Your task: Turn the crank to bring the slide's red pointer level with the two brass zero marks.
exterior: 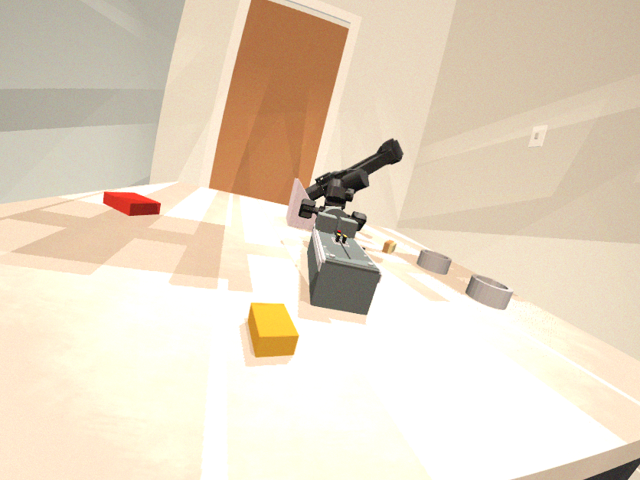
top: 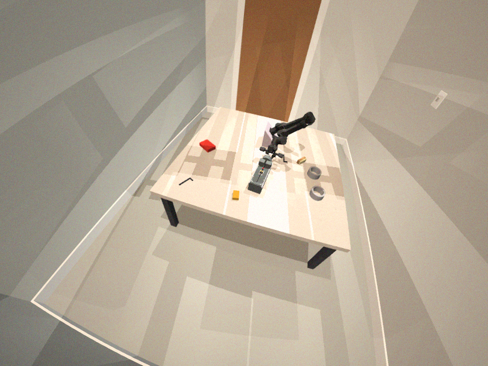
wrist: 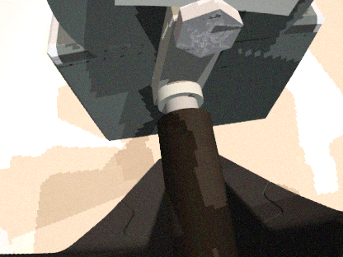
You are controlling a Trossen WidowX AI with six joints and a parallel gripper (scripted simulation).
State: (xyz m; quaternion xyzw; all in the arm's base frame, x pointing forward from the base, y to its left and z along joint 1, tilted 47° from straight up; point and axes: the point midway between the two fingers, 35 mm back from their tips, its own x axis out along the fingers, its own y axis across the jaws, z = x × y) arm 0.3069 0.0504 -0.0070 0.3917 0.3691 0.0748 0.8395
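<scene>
Right now the red pointer is 130 mm ahead of my gripper tip, 50 mm above it and 20 mm to the right of it. Round my gripper tip: dark brown crank handle (30 mm above, 20 mm behind); then yellow block (360 mm ahead, 150 mm to the right, 20 mm below); then tan block (280 mm to the left, 150 mm behind, 20 mm below).
</scene>
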